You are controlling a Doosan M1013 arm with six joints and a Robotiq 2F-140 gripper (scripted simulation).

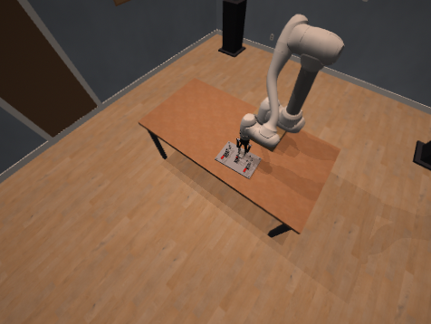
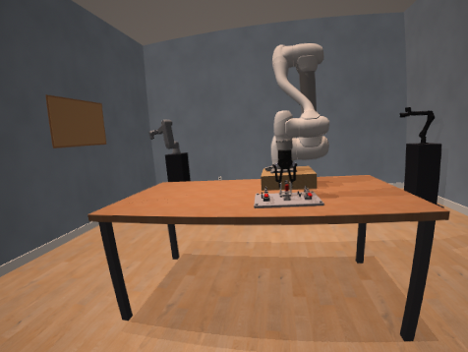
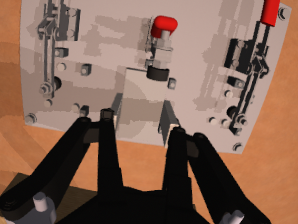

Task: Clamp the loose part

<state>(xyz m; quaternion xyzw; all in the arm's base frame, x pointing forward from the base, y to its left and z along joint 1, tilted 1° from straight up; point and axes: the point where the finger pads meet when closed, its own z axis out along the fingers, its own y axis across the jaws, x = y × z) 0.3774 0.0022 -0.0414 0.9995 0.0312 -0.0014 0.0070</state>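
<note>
The loose part lies 30 mm below my hand. From my hand the other things lie so: fixture 60 mm ahead, 50 mm below.
</note>
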